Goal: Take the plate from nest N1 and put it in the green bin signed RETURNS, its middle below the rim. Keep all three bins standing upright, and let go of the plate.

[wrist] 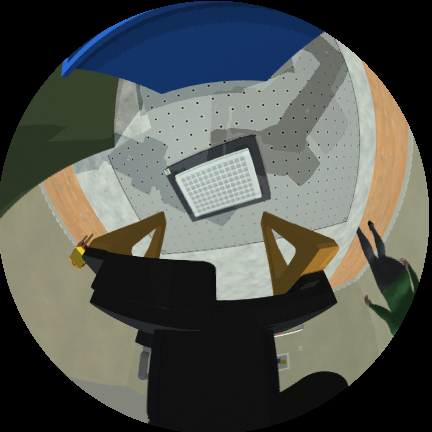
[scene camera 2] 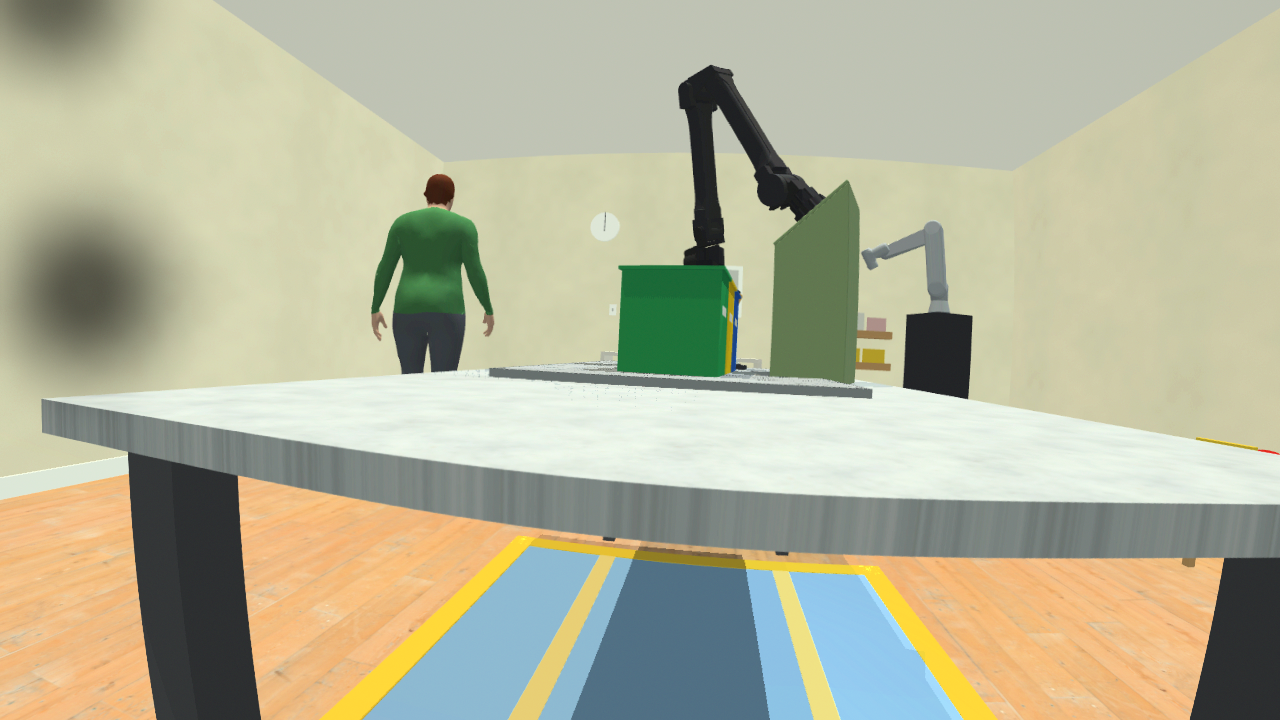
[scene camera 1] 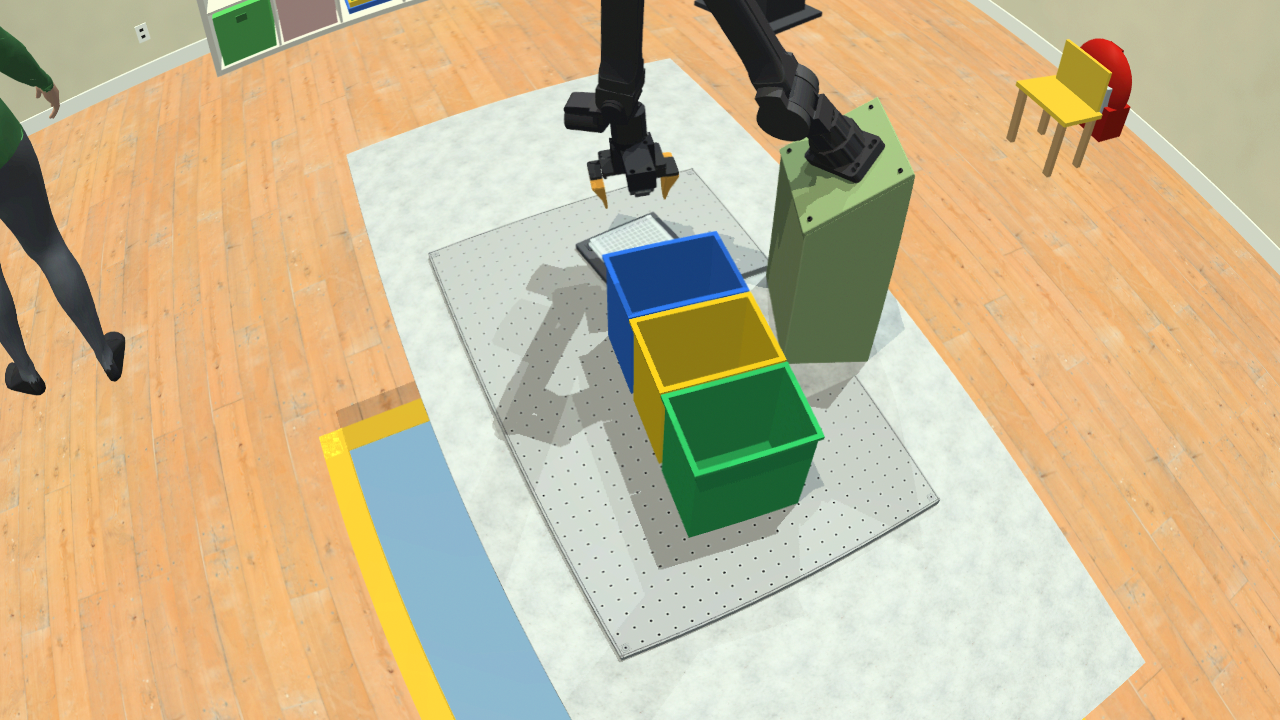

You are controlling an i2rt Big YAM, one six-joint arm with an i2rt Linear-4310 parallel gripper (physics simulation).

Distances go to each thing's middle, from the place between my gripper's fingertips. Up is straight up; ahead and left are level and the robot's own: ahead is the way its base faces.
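Labels:
With respect to the gridded plate (scene camera 1: 644, 231), my gripper is 1 cm past it, 1 cm to the left of it and 11 cm above it. Counting from my hand, I find the dark nest (scene camera 1: 597, 264) 1 cm behind, 1 cm to the right and 12 cm below. The blue bin (scene camera 1: 649, 279) is 11 cm ahead of my hand, 19 cm to the left of it and 4 cm below it, and the yellow bin (scene camera 1: 680, 348) is 17 cm ahead of my hand, 31 cm to the left of it and 4 cm below it.

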